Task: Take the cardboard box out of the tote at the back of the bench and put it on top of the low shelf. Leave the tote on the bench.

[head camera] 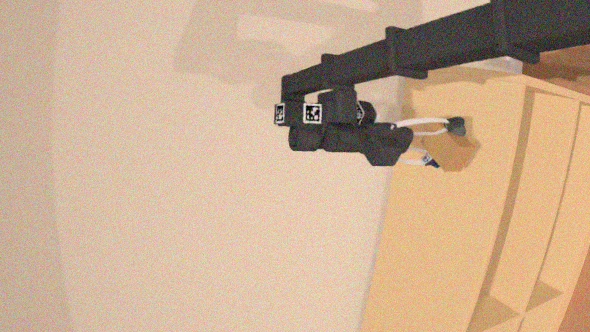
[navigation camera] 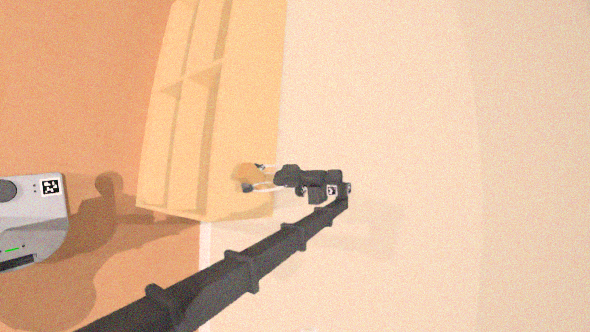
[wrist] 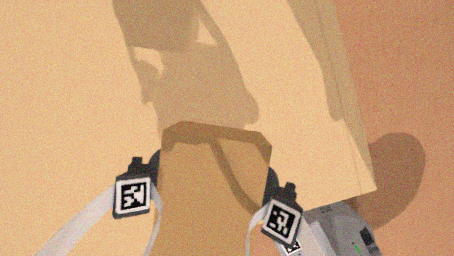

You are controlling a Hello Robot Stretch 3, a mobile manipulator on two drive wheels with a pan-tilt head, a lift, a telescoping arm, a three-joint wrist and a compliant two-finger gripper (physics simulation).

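Pixels of known places: gripper, fingertip midpoint: (wrist: 214, 174); robot's base at its link origin: (navigation camera: 2, 189).
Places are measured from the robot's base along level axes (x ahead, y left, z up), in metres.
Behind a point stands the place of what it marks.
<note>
The orange-brown cardboard box (head camera: 454, 154) {x 0.000, y -0.567, z 0.733 m} (navigation camera: 248, 173) {x -0.002, y -0.569, z 0.734 m} (wrist: 207, 210) {x -0.020, y -0.610, z 0.734 m} is between the two fingertips of my gripper (head camera: 444, 143) {x -0.022, y -0.613, z 0.682 m} (navigation camera: 253, 177) {x -0.022, y -0.613, z 0.682 m} (wrist: 214, 174) {x -0.022, y -0.613, z 0.682 m}, which is shut on it, with a pad against each side. The box is over the top of the low shelf (head camera: 430, 225) {x 0.169, y -0.750, z 0.610 m} (navigation camera: 250, 100) {x 0.288, y -0.745, z 0.610 m} (wrist: 65, 100) {x 0.096, y -0.747, z 0.610 m}, near one end. Its shadow lies close beside it in the head view, so it is low over the top or on it; I cannot tell whether it touches. The tote and the bench do not show in these views.
My arm (head camera: 450, 42) {x -0.096, y -0.287, z 1.038 m} (navigation camera: 215, 280) {x -0.083, y -0.169, z 1.036 m} reaches across past the shelf's end. My grey base (navigation camera: 37, 215) {x -0.094, y -0.081, z 0.160 m} (wrist: 340, 227) {x -0.174, y -0.106, z 0.160 m} stands on the orange-brown floor (navigation camera: 75, 100) {x 0.354, y -0.260, z 0.000 m} (wrist: 410, 75) {x -0.696, y -0.399, z 0.000 m} on the shelf's open front side. A pale wall (head camera: 200, 200) {x 0.114, y -0.972, z 1.097 m} (navigation camera: 390, 100) {x 0.247, y -0.999, z 1.133 m} is behind the shelf.
</note>
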